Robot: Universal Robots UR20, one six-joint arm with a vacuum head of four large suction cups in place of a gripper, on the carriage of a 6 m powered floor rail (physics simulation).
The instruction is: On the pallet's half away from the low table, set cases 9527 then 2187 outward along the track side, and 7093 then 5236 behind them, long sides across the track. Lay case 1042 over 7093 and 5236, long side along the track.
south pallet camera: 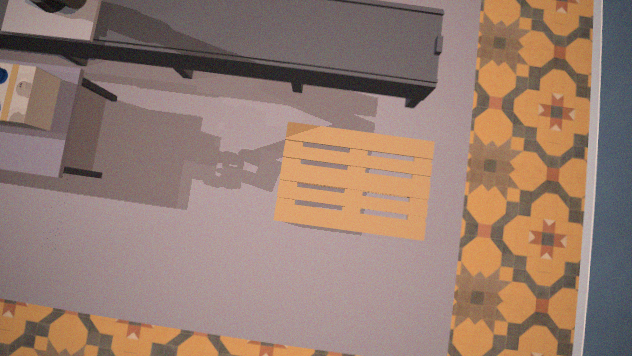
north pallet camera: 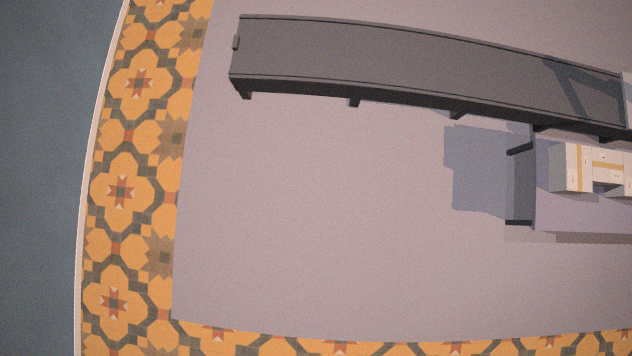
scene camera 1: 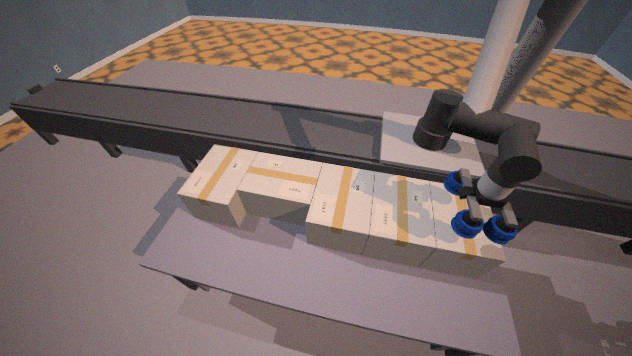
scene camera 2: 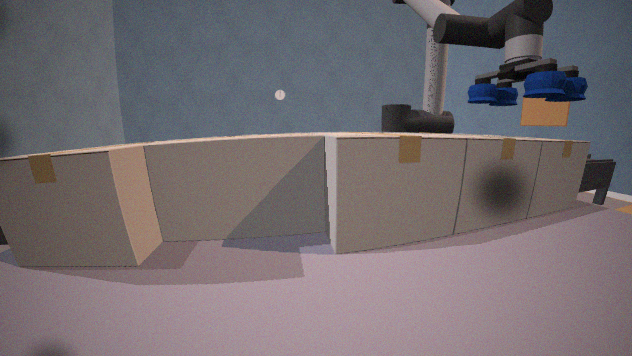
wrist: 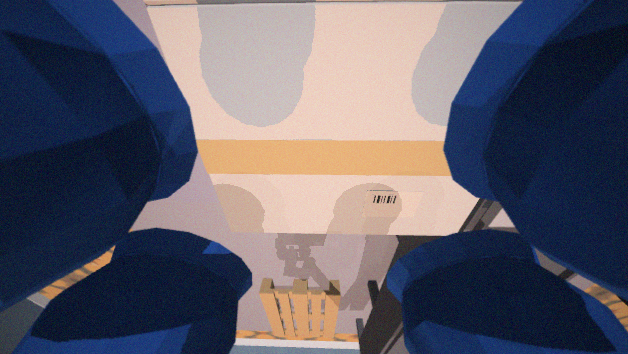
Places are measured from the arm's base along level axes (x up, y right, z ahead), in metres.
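Pixels of known places: hand, its tool point: (scene camera 2: 519, 100) (wrist: 318, 216); arm's base, origin of its link: (scene camera 1: 429, 139).
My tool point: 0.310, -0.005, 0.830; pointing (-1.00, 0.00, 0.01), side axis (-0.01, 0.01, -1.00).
Note:
For each thing: its top centre in the pictures, then the offset to it from my tool point, as dx, dy, dz. Level surfaces: height alone.
- rightmost case, centre of its top: (wrist: 351, 158) (scene camera 2: 508, 136) (scene camera 1: 463, 216) (south pallet camera: 9, 92) -0.124, -0.023, -0.041
- Case 9527, centre of its top: (scene camera 2: 115, 145) (scene camera 1: 220, 170) (north pallet camera: 579, 167) -0.124, +1.227, -0.041
- Case 2187, centre of its top: (scene camera 2: 369, 133) (scene camera 1: 343, 194) -0.124, +0.554, -0.041
- fourth case, centre of its top: (scene camera 2: 451, 134) (scene camera 1: 402, 205) -0.124, +0.266, -0.041
- low table, height of its surface: dx -0.349
My gripper (scene camera 1: 477, 205) (scene camera 2: 525, 90) (wrist: 317, 200) is open: its four blue cups hang above the rightmost case (scene camera 1: 492, 250) (scene camera 2: 559, 182) (south pallet camera: 42, 100) (wrist: 320, 90), with a gap. Its number is not visible. Case 9527 (scene camera 1: 195, 187) (scene camera 2: 70, 215) (north pallet camera: 570, 180) is at the left end. Beside it a case (scene camera 1: 280, 187) (scene camera 2: 200, 200), apparently 7093, lies lengthwise along the track. Case 2187 (scene camera 1: 327, 200) (scene camera 2: 370, 200) seems to be third; a fourth case (scene camera 1: 382, 235) (scene camera 2: 482, 155) adjoins it, number blurred. The pallet (south pallet camera: 325, 156) (wrist: 300, 310) bears no cases.
The cases stand on the low table (scene camera 1: 325, 280) (north pallet camera: 575, 215) (south pallet camera: 30, 150). The rail track (scene camera 1: 200, 110) (north pallet camera: 400, 60) (south pallet camera: 300, 40) runs behind them, with the arm's white carriage (scene camera 1: 395, 150) (south pallet camera: 50, 25) near the table's pallet end. The pallet lies beyond that end.

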